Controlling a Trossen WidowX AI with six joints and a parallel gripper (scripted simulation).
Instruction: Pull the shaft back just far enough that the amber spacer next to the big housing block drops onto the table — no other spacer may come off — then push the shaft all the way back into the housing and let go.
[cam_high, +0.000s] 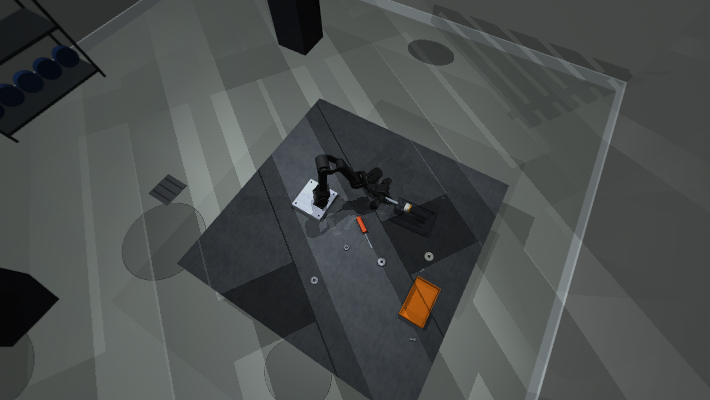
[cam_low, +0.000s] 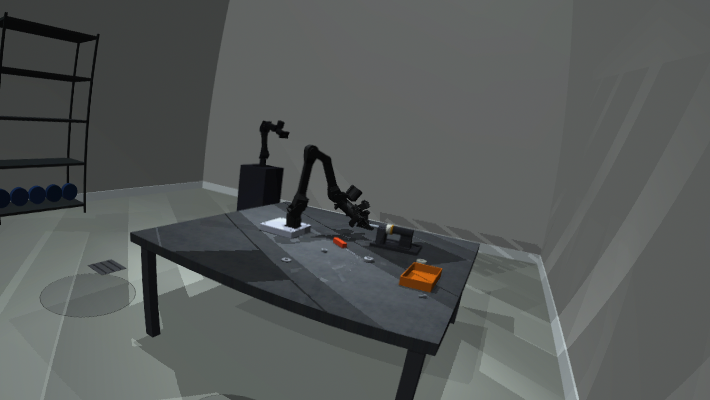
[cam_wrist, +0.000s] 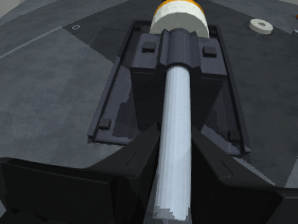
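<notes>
The steel shaft lies 20 mm ahead of my gripper tip and 20 mm above it. The rest, counted from my gripper tip: screwdriver (50 mm behind, 200 mm to the right, 60 mm below); then amber spacer (90 mm ahead, 10 mm to the left, 20 mm above); then cream spacer (70 mm ahead, 20 mm above).
</notes>
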